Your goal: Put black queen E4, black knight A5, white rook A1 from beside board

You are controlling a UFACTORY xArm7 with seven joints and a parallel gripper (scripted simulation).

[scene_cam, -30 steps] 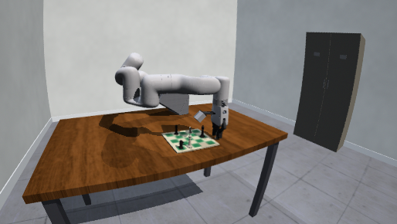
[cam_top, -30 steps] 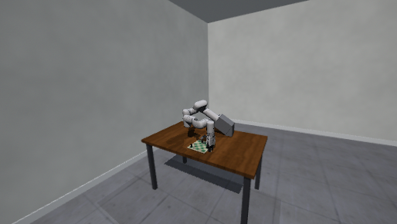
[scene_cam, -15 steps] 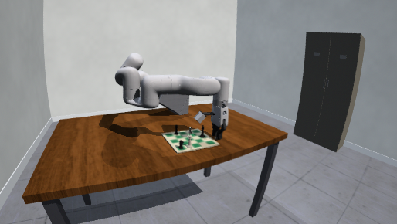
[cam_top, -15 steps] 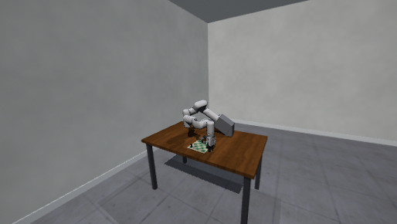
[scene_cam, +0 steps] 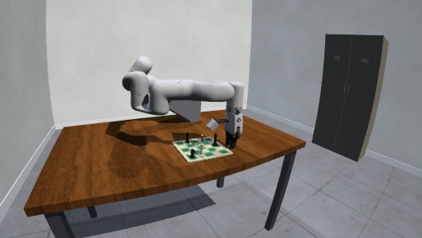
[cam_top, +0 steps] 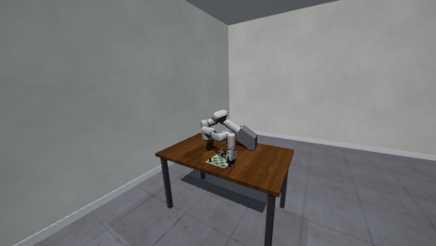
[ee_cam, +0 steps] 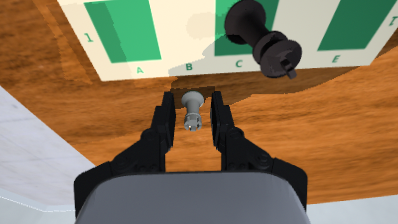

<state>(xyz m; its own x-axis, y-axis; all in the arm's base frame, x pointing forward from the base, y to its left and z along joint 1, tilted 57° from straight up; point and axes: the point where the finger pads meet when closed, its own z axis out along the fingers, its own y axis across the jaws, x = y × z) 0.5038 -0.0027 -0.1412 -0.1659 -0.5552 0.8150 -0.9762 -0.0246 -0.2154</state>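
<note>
Right now my hand is 10 mm above the white rook. From my hand the other things lie so: cream board: 130 mm to the right, 50 mm behind, 20 mm below; black queen: 60 mm to the right, 40 mm behind, 10 mm above; short black piece: 160 mm to the right, 130 mm behind, 10 mm above.
</note>
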